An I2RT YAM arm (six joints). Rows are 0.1 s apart.
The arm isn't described. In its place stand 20 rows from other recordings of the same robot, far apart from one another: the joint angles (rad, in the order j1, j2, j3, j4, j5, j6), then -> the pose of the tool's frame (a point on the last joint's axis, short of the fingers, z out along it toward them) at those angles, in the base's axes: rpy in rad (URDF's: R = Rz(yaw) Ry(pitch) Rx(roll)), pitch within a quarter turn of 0, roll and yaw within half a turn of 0; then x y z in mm.
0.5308, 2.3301, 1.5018, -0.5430, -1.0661, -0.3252 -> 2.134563 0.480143 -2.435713 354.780 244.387 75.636
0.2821, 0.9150, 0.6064, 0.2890, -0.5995, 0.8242 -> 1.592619 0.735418 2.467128 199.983 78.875 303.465
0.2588, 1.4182, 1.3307, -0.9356, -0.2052, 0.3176 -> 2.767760 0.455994 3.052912 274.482 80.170 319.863
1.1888, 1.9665, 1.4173, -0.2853, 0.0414, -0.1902 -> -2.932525 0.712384 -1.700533 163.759 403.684 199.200
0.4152, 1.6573, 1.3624, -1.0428, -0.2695, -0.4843 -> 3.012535 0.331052 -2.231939 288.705 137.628 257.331
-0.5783, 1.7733, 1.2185, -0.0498, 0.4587, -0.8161 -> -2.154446 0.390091 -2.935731 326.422 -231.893 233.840
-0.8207, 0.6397, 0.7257, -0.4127, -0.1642, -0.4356 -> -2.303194 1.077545 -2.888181 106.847 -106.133 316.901
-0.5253, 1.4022, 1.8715, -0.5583, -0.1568, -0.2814 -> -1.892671 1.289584 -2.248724 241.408 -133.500 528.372
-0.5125, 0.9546, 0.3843, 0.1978, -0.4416, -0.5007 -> -2.384894 1.101205 -2.370478 186.075 -87.236 208.535
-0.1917, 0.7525, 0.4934, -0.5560, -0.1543, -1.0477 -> -2.499116 0.455037 -2.070461 152.566 -24.037 209.704
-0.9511, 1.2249, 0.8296, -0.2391, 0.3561, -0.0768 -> -2.692366 0.906255 2.307365 144.491 -223.893 259.257
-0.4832, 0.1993, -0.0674, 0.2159, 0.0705, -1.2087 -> -1.624904 0.358034 -2.143565 107.527 -59.250 153.518
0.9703, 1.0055, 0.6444, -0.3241, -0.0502, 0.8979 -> 2.361545 0.475460 3.039236 119.339 177.414 236.673
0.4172, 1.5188, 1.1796, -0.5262, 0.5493, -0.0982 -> -2.526129 0.651325 -2.619054 304.604 114.676 272.750
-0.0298, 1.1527, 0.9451, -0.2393, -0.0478, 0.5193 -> 2.318556 0.883016 2.215758 263.648 -6.157 315.628
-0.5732, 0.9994, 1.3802, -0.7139, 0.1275, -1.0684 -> -1.935976 0.431926 -2.437529 153.546 -104.501 446.582
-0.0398, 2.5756, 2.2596, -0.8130, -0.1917, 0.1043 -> 2.903034 0.419506 2.989650 540.769 -14.746 137.477
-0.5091, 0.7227, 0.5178, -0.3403, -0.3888, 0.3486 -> 2.359394 0.827801 2.146323 151.102 -68.886 241.550
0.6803, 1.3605, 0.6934, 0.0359, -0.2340, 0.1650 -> 2.705403 0.884946 -2.716327 214.175 183.921 203.135
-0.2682, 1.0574, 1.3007, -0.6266, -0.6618, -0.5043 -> -2.444744 1.175891 -1.974661 206.694 -34.115 422.544
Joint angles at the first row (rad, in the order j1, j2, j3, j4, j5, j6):
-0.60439, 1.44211, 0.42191, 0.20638, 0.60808, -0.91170
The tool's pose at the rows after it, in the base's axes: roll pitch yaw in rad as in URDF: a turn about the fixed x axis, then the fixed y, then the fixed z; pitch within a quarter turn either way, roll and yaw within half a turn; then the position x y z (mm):
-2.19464 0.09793 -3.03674 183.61 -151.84 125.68
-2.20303 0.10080 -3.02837 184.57 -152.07 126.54
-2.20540 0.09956 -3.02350 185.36 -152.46 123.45
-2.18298 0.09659 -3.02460 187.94 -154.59 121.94
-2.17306 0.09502 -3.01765 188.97 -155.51 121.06
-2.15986 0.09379 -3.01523 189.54 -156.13 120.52
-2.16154 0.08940 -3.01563 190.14 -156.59 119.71
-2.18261 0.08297 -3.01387 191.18 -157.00 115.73
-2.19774 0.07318 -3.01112 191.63 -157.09 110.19
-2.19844 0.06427 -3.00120 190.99 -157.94 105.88
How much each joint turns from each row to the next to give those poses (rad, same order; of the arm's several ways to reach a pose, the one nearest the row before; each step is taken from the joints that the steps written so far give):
0.00000, -0.00664, 0.00136, 0.01225, 0.00908, -0.00690
-0.00001, -0.00110, 0.00592, -0.00973, -0.01230, -0.00102
0.00001, 0.01651, -0.00320, 0.01928, -0.00425, -0.00361
0.00076, 0.02295, 0.00122, 0.04143, 0.01612, -0.01261
-0.00057, 0.01023, -0.00187, 0.02502, 0.00116, -0.01303
0.00000, 0.00727, -0.00343, 0.02464, 0.00644, -0.01048
0.00000, 0.00680, 0.00272, 0.00046, 0.00133, -0.00131
-0.00021, 0.02019, 0.00550, -0.00809, -0.01058, 0.00682
0.00002, 0.02572, -0.00123, 0.00922, -0.00606, 0.00064
-0.00509, 0.02015, -0.00832, 0.03154, -0.00664, -0.01775

